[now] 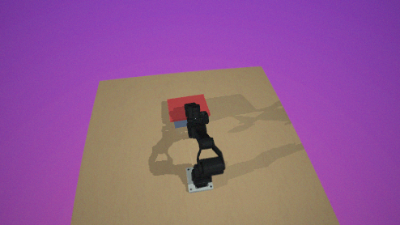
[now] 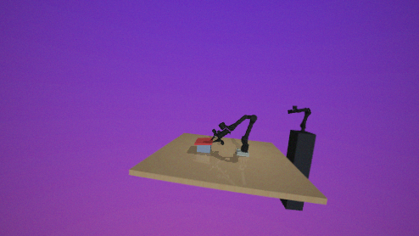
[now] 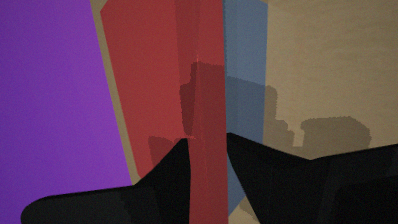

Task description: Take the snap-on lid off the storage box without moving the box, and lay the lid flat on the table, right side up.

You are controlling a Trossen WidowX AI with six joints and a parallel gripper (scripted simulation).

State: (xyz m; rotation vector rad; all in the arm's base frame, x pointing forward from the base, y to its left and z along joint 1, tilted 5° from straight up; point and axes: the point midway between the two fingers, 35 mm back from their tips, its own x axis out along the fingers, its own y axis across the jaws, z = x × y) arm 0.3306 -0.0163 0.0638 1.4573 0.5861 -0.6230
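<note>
My gripper tip is now 80 mm short of the lid. The rest, counted from my gripper tip: grey-blue storage box: 70 mm ahead, 50 mm below.
</note>
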